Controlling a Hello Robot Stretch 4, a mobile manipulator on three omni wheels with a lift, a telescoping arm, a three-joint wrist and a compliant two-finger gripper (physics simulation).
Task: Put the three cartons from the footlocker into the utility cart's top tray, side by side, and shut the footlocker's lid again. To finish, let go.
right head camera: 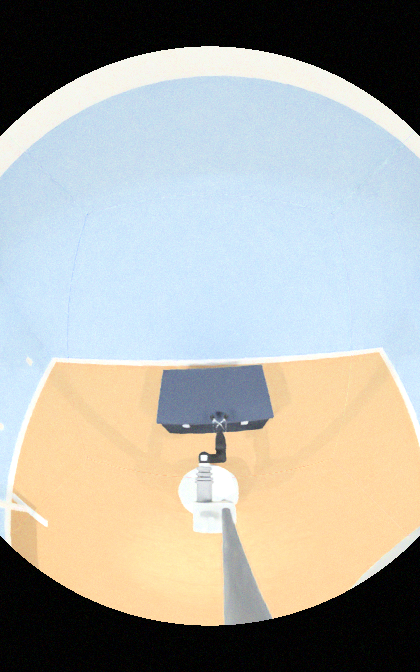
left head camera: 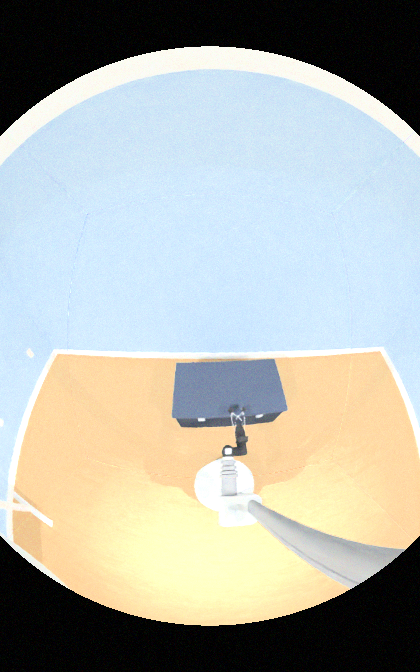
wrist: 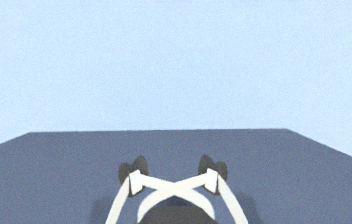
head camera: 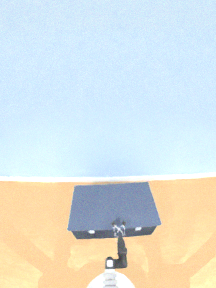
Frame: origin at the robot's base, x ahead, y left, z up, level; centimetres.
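Where they show: gripper, fingertip midpoint: [wrist: 173,167] [head camera: 118,220].
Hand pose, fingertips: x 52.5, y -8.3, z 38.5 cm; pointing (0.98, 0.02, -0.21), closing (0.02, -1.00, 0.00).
After its pixels a point has its place.
The dark blue footlocker [head camera: 112,202] {x 72.3, y -4.4, z 32.4 cm} [left head camera: 220,387] [right head camera: 207,392] [wrist: 165,150] {x 75.2, y -6.5, z 32.4 cm} stands on the floor in front of the wall, with its lid lying shut. Two white latches show on its front. The inside and any cartons are hidden. My gripper [head camera: 119,224] {x 52.5, y -8.3, z 38.5 cm} [left head camera: 238,410] [right head camera: 219,416] [wrist: 173,167] {x 52.5, y -8.3, z 38.5 cm} is open, with a gap between the two dark fingertips and no object between them. It is over the front part of the lid, right of the middle in the head views. Whether it touches the lid I cannot tell. The utility cart is not recognisable in these views.
A pale blue wall [head camera: 107,100] {x 123.9, y -2.2, z 114.0 cm} [left head camera: 210,275] [right head camera: 210,275] rises behind the footlocker, with a white baseboard along the floor. A white bar [left head camera: 37,512] [right head camera: 34,512] shows at the far left, part of something cut off by the view's edge.
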